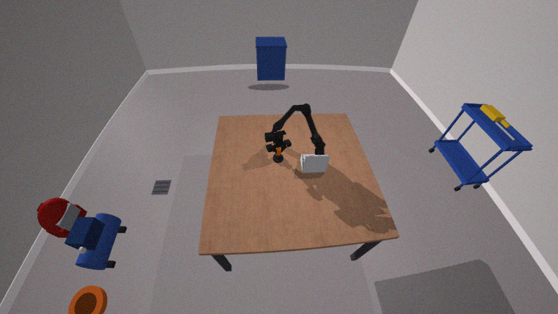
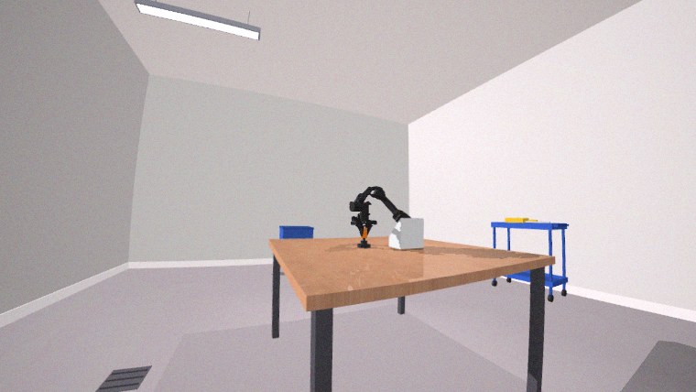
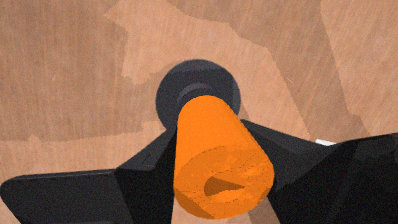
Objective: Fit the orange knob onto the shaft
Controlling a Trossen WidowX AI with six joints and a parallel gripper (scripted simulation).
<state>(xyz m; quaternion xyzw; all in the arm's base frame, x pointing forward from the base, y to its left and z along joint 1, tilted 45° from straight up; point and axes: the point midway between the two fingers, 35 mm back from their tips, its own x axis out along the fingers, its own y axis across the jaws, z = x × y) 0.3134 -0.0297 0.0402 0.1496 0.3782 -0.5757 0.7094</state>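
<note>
The orange knob is 2 cm above my gripper tip. Also, from my gripper tip: dark round pedestal 4 cm below.
</note>
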